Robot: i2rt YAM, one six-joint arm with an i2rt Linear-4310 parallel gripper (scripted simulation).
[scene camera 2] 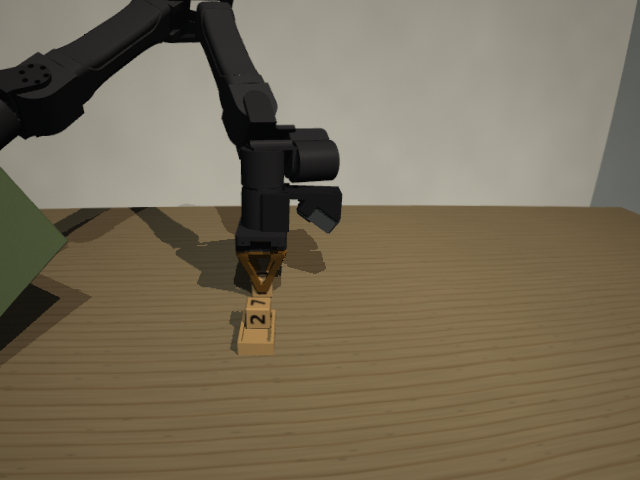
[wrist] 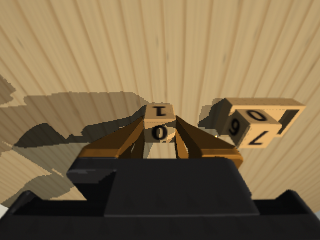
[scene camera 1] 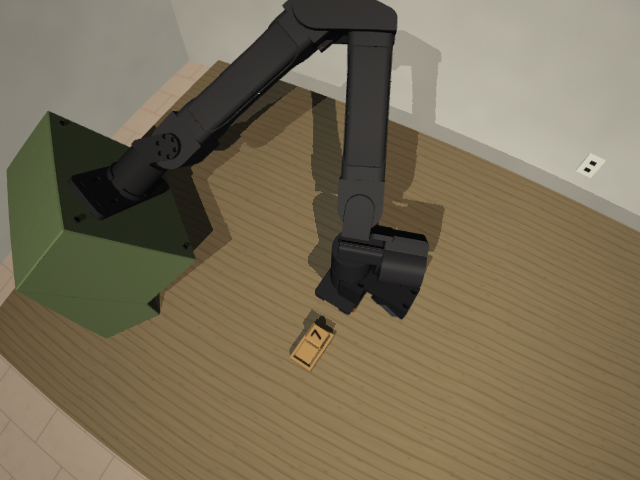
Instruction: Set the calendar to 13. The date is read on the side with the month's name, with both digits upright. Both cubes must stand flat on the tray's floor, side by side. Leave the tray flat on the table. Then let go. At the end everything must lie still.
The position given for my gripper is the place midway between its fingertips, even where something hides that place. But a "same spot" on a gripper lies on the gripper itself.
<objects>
my gripper: scene camera 2; wrist 159,120; scene camera 1
wooden tray: scene camera 2; wrist 285,110; scene camera 1
same spot on my gripper: (scene camera 1: 328,288) = (scene camera 2: 248,231)
same spot on wooden tray: (scene camera 1: 305,355) = (scene camera 2: 255,339)
</objects>
